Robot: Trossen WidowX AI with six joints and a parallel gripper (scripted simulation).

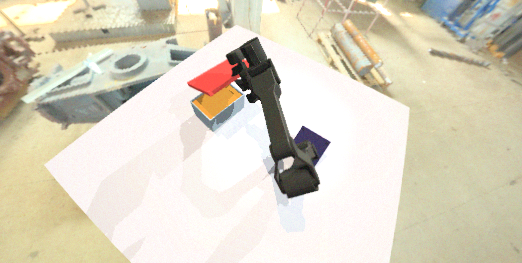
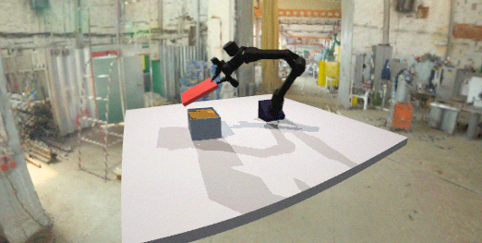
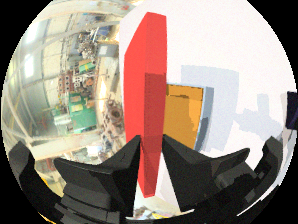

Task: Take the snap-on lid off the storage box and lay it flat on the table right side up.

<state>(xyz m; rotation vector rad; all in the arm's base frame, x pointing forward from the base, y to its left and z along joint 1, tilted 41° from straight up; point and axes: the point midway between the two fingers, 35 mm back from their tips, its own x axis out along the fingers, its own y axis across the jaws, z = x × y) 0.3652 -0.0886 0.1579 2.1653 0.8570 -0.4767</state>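
Right now my gripper tip is 80 mm short of the lid, 10 mm to the left of it and 30 mm above it. The rest, counted from my gripper tip: storage box: 60 mm ahead, 40 mm to the left, 190 mm below.
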